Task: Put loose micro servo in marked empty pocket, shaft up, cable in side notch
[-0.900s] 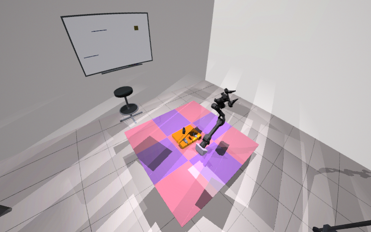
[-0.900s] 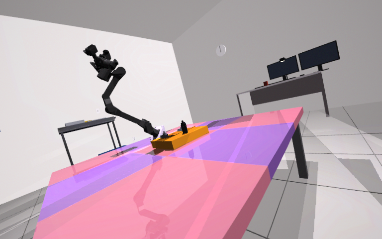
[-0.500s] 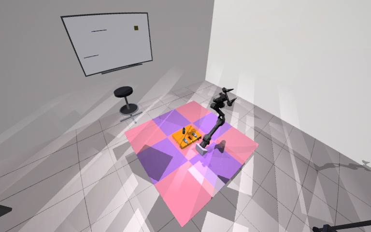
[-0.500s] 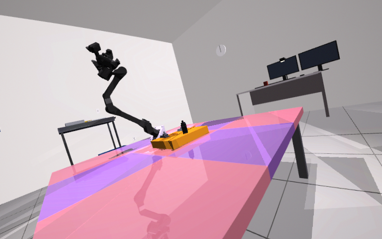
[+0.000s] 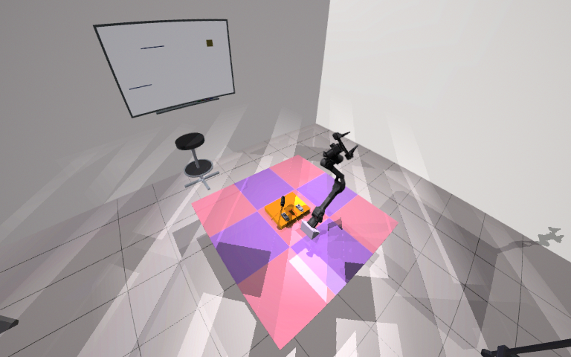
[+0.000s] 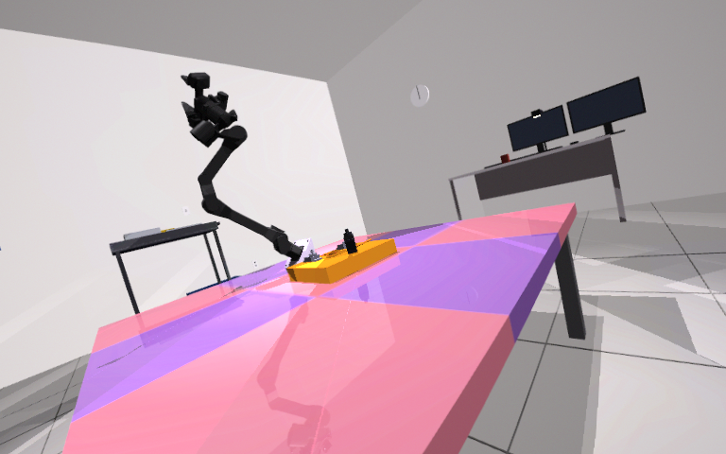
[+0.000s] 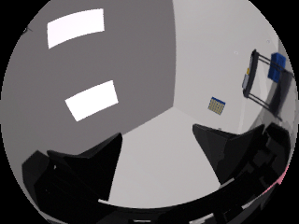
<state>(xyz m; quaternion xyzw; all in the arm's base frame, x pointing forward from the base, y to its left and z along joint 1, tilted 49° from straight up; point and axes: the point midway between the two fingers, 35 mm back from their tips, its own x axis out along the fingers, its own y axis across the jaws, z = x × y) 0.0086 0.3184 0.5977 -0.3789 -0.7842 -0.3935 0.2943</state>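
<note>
The orange robot deck is 310 mm ahead of my gripper tip, 260 mm to the left of it and 700 mm below it.
</note>
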